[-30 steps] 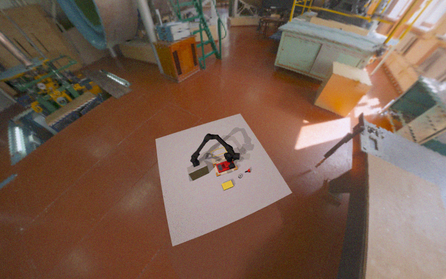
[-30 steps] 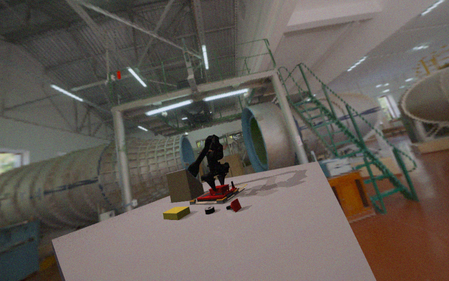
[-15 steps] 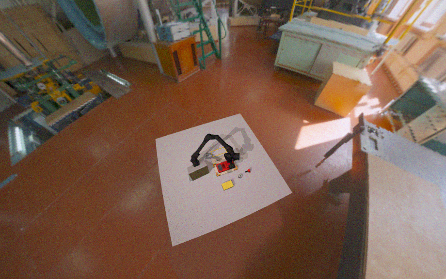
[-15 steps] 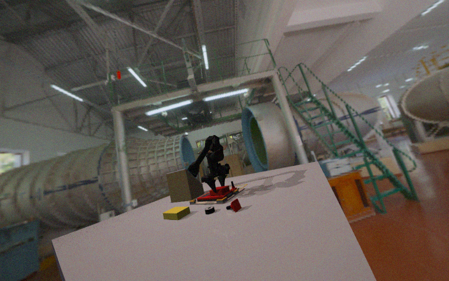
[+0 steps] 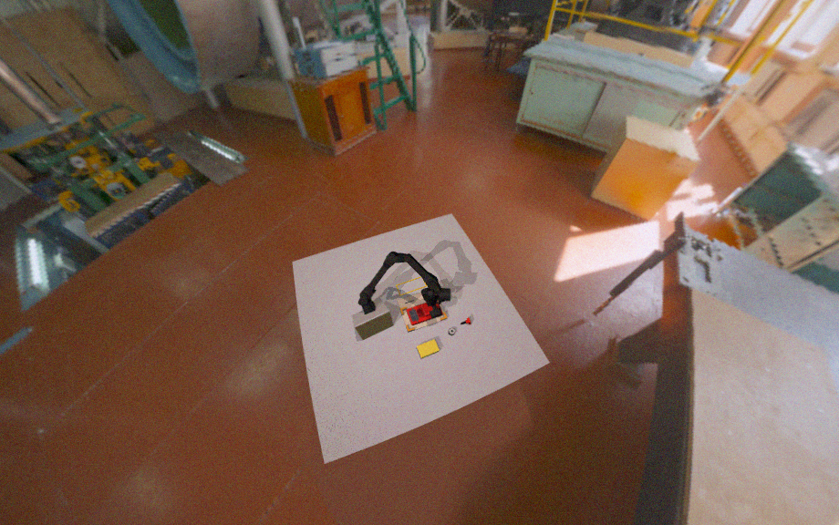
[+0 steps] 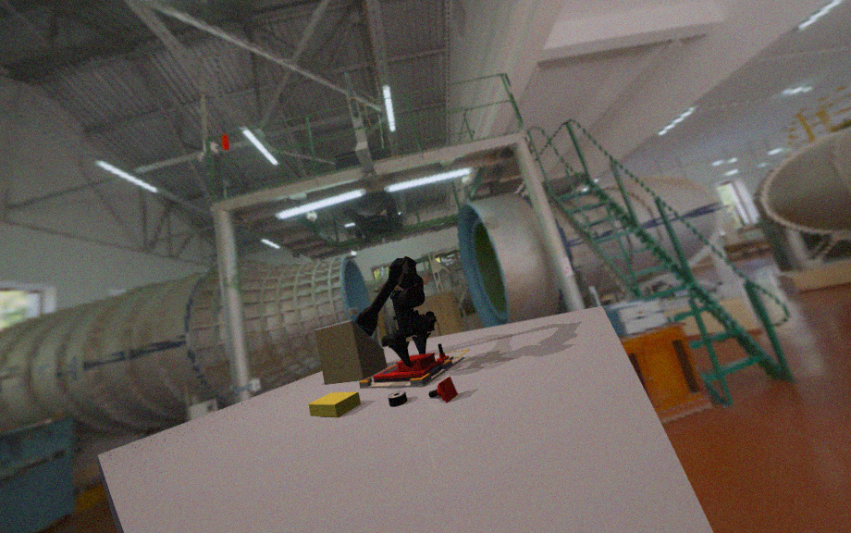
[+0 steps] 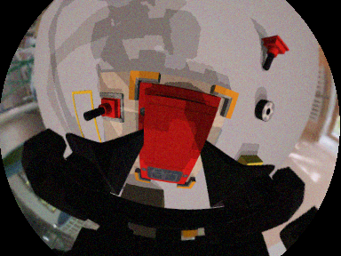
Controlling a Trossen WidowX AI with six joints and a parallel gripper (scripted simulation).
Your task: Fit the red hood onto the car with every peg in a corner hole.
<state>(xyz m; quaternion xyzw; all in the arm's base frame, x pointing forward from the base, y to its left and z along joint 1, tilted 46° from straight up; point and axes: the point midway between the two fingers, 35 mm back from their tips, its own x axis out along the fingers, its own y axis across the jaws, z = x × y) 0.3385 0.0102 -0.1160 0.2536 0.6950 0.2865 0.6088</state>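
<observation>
Now: the red hood right at my gripper tip. From my gripper tip the other things lie so: yellow block (100 mm behind, 220 mm to the right, 20 mm below); black wheel (70 mm ahead, 170 mm to the right, 30 mm below).
</observation>
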